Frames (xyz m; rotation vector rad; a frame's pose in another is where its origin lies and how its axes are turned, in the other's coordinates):
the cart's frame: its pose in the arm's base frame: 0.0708 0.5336 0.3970 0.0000 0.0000 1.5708
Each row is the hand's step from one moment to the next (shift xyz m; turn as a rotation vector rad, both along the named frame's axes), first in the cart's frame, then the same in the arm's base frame.
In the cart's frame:
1: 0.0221 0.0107 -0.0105 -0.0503 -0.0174 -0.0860
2: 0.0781 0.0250 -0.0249 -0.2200 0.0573 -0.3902
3: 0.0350 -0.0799 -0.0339 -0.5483 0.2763 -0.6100
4: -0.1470 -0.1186 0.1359 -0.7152 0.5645 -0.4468
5: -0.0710 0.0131 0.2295 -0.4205 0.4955 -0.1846
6: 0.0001 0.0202 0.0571 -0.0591 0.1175 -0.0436
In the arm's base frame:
1: -0.0107 0.0221 -0.0105 0.0174 -0.0503 -0.0860
2: -0.0250 0.0781 -0.0249 -0.0573 -0.2200 -0.3902
3: 0.0799 0.0350 -0.0339 -0.2763 -0.5483 -0.6100
4: 0.1186 -0.1470 0.1359 -0.5645 -0.7152 -0.4468
5: -0.0131 -0.0710 0.2295 -0.4955 -0.4205 -0.1846
6: -0.0202 0.0001 0.0571 -0.1175 -0.0591 -0.0436

